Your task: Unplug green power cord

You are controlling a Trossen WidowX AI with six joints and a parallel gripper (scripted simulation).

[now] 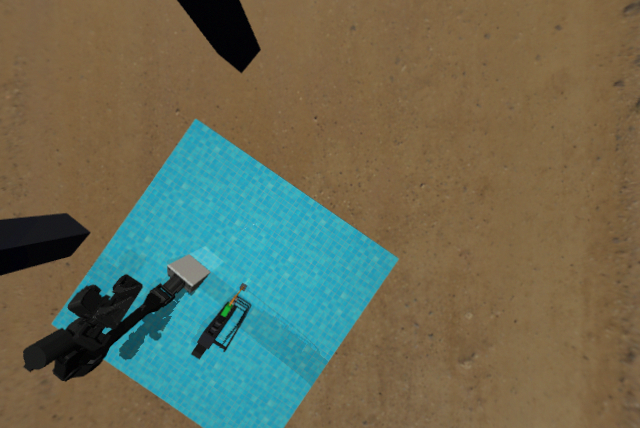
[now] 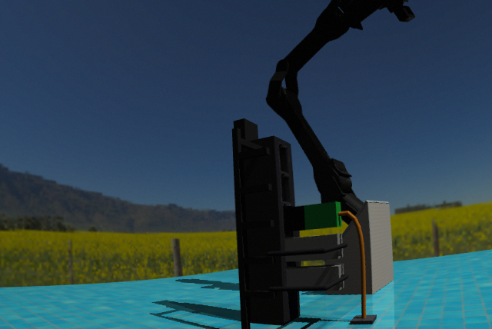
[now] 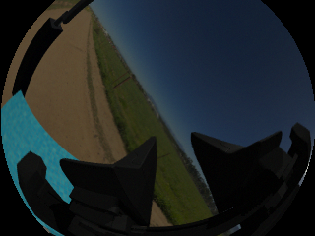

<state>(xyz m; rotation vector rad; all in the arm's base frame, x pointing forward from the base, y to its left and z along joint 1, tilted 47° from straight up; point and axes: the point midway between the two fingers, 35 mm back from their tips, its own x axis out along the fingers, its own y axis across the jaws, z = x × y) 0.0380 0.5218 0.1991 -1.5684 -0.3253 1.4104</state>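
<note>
Now: gripper tip 220 mm short of the green plug, 230 mm to the left of it and 500 mm above it.
</note>
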